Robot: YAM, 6 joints.
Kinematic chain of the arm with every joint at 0, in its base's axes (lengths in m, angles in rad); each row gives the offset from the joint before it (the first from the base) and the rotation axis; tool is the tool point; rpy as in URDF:
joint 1: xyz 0 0 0.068 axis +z
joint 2: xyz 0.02 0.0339 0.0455 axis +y
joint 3: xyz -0.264 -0.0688 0 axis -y
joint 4: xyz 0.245 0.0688 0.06 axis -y
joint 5: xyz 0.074 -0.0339 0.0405 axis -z
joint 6: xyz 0.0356 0 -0.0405 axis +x
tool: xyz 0 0 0 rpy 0 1.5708 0
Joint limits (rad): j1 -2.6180..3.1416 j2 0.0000..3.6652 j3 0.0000..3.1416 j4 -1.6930..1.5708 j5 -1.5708..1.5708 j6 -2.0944..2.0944
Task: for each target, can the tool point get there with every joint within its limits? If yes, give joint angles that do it. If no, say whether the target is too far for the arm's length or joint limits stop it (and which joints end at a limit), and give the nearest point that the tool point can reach.
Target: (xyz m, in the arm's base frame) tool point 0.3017 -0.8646 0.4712
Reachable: no: too far | nearest point 0.1981 -0.5676 0.3456 | short by 0.339 m
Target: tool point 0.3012 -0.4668 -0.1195
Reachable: yes | joints -0.9981 3.2567 2.6018 -0.5187 -0.0042 1.6344
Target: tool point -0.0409 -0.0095 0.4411
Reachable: yes | joints -2.1674 0.5405 1.2677 -0.8951 0.9268 -0.1018
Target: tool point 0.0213 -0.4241 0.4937
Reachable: yes | joints 1.6630 0.7923 2.7812 1.2225 -0.5254 -0.7684
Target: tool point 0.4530 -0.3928 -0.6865
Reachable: no: too far | nearest point 0.3150 -0.2731 -0.3388 | short by 0.393 m
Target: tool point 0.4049 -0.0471 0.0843
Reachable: yes | joints -0.1830 2.1521 1.0563 0.4347 -0.8765 -0.6579
